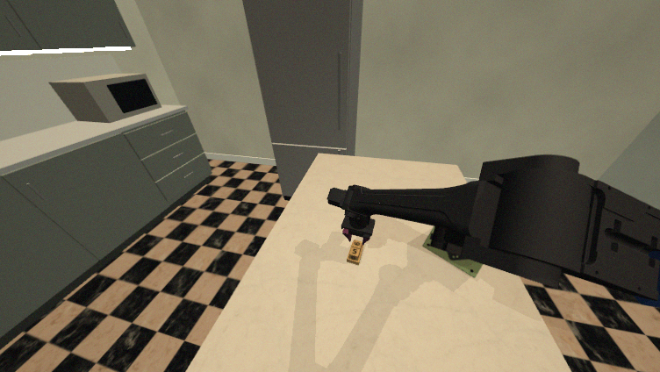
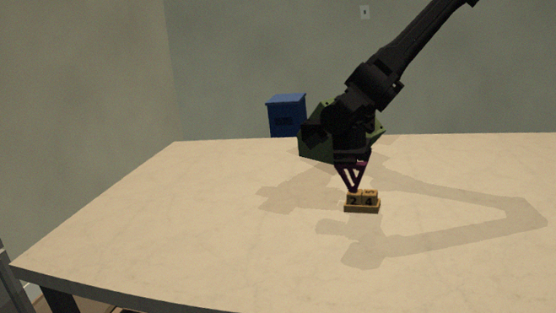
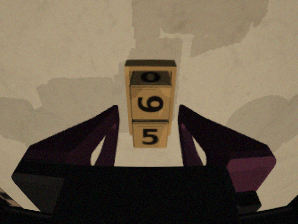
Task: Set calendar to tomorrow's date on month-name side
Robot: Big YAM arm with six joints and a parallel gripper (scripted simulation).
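My gripper is now 3 cm above the cube. The rest, counted from my hand: wooden tray: 2 cm to the left, 5 cm below.
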